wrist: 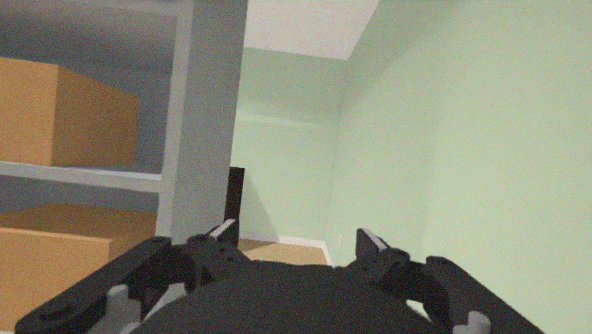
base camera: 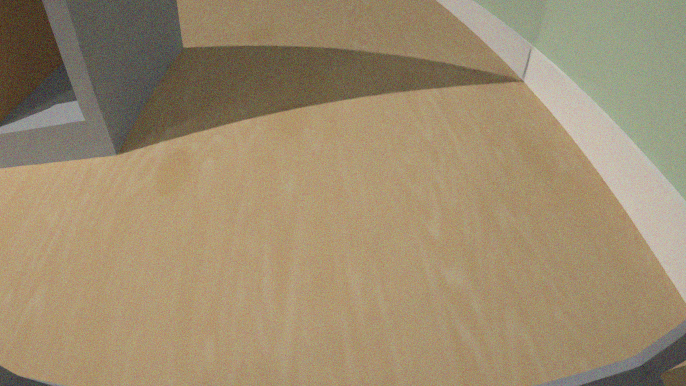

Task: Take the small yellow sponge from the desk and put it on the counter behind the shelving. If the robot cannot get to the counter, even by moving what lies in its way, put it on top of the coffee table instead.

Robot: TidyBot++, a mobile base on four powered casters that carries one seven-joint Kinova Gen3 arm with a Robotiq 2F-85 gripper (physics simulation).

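Frame: origin at the arm's base, x ahead, y left, z up, level; centimetres.
Where they show: gripper, fingertip midpoint: [wrist: 297, 236].
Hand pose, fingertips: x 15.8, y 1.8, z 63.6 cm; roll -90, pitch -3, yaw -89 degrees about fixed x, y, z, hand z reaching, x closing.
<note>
After its pixels a point has its place.
My gripper [wrist: 297, 236] @[x 15.8, y 1.8, z 63.6 cm] is open, with nothing between its fingers, and points along the gap between the shelving and the green wall. The grey shelving [base camera: 130, 60] @[x 69.5, y 35.1, z -28.9 cm] [wrist: 205, 115] @[x 68.4, y 35.1, z 80.0 cm] stands at the left in both views, with its end panel showing. The yellow sponge, the desk and the coffee table do not show in either view. A dark upright thing [wrist: 234, 195] @[x 233.1, y 72.8, z 22.0 cm] shows past the shelving's end in the wrist view; I cannot tell what it is. No counter can be made out.
Orange-brown boxes [wrist: 27, 112] @[x 55.3, y 75.7, z 73.0 cm] [wrist: 50, 265] @[x 55.7, y 66.2, z 32.8 cm] sit on the shelves at the left. The green wall [base camera: 615, 60] @[x 57.1, y -48.3, z -21.7 cm] [wrist: 510, 150] @[x 54.6, y -48.4, z 78.1 cm] runs along the right, with a white baseboard [base camera: 590, 135] @[x 54.7, y -47.1, z -35.8 cm] at its foot. The wooden floor [base camera: 325, 215] @[x 41.4, y -0.4, z -39.6 cm] [wrist: 290, 254] @[x 241.7, y 2.4, z -39.6 cm] extends between shelving and wall.
</note>
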